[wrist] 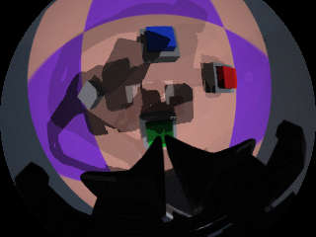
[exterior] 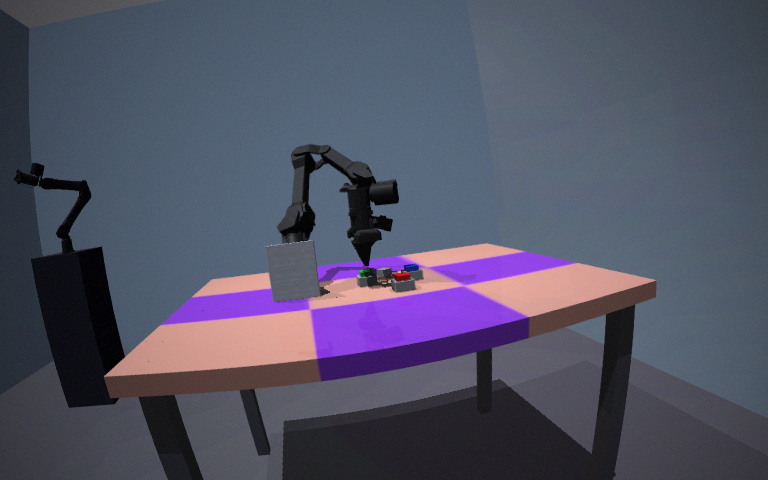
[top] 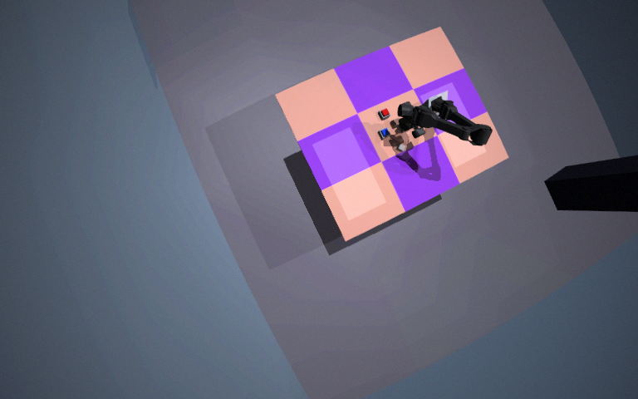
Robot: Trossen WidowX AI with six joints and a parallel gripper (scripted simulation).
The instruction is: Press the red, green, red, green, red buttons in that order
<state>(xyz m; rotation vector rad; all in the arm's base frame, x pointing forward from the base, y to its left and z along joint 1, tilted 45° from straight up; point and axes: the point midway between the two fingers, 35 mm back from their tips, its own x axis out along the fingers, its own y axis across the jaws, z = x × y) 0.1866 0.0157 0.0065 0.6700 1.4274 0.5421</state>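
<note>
The green button is 20 mm below my gripper tip. Also, from my gripper tip: red button: 120 mm to the right, 60 mm ahead, 20 mm below; small white block: 90 mm to the left, 70 mm ahead, 40 mm below; blue button: 120 mm ahead, 20 mm to the right, 20 mm below.
</note>
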